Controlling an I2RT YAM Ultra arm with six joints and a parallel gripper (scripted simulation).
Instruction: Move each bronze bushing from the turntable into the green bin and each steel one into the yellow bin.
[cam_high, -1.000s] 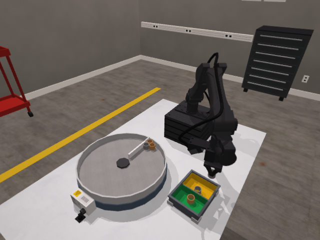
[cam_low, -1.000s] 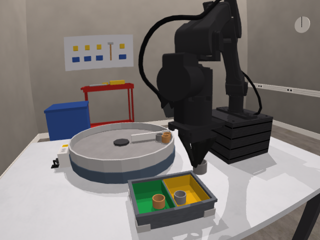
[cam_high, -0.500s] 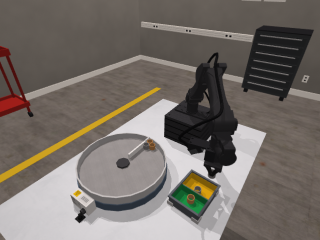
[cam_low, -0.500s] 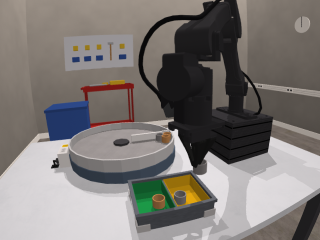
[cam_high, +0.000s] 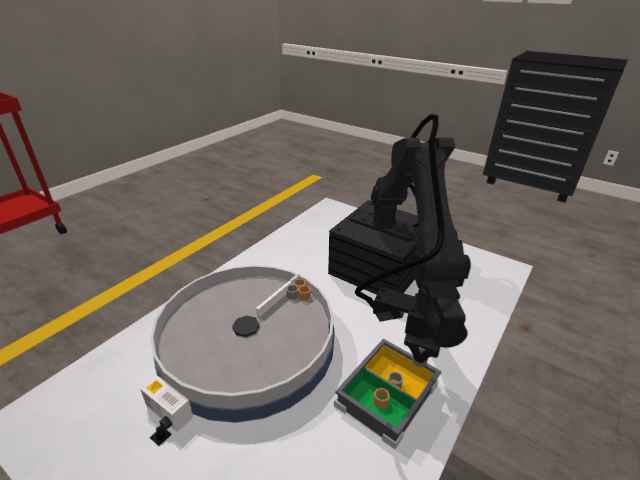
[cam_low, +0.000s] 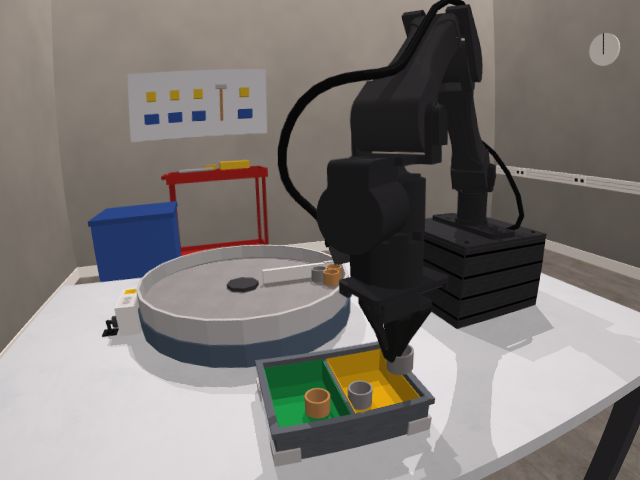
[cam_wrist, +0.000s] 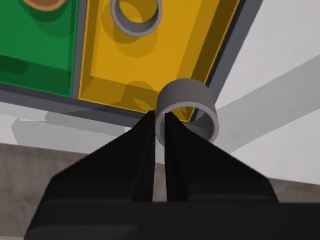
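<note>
The yellow bin lies 9 cm below my hand, 4 cm to the right of it and 1 cm ahead of it. Also, from my hand: dark grey tray 8 cm below, 5 cm ahead, 4 cm to the right; turntable 39 cm to the right, 12 cm ahead, 5 cm below; green bin 9 cm below, 9 cm ahead, 4 cm to the right.
</note>
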